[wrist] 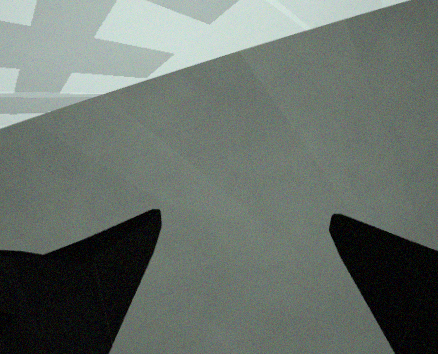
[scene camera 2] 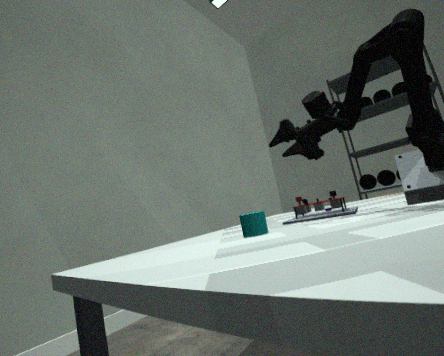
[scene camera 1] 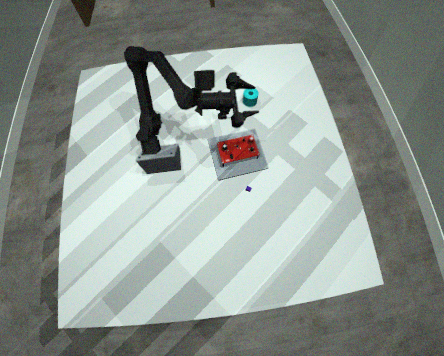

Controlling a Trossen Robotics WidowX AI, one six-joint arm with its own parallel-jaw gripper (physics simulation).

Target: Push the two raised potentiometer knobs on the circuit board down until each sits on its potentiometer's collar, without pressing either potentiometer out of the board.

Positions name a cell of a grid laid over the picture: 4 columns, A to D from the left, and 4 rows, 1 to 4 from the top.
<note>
My gripper (scene camera 2: C2) is open, holding nothing.
My gripper also shows in the wrist view (wrist: C3) and in scene camera 1 (scene camera 1: C2).
</note>
